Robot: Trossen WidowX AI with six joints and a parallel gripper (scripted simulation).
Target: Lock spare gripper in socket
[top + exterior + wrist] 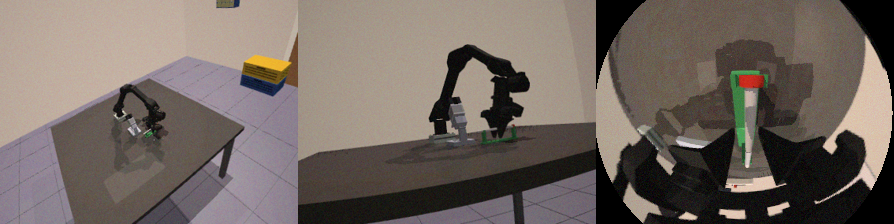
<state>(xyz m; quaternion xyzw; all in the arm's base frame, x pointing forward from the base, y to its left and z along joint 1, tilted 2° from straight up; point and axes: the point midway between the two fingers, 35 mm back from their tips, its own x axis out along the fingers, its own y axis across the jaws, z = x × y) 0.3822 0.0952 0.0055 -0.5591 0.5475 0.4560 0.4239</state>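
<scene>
The green rack lies 1 cm to the left of my gripper tip and 1 cm above it. From my gripper tip the other things lie so: grey mount 11 cm behind, 9 cm to the right, 4 cm above; spare gripper 13 cm behind, 11 cm above, 9 cm to the right.
</scene>
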